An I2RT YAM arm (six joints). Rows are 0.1 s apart.
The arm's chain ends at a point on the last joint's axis. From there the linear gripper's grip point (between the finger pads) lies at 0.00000 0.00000 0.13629 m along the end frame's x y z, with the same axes.
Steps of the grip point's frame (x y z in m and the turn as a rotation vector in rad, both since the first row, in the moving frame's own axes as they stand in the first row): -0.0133, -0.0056, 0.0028, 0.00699, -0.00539, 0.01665; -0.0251, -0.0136, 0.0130, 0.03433, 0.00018, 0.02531; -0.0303, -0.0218, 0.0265, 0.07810, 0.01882, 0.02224; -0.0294, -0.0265, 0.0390, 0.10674, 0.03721, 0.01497
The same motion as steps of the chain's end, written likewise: -0.0126, -0.0046, 0.0028, 0.00699, -0.00539, 0.01665; -0.0252, -0.0089, 0.0131, 0.03433, 0.00018, 0.02531; -0.0330, -0.0112, 0.0269, 0.07810, 0.01882, 0.02224; -0.0346, -0.0120, 0.0399, 0.10674, 0.03721, 0.01497
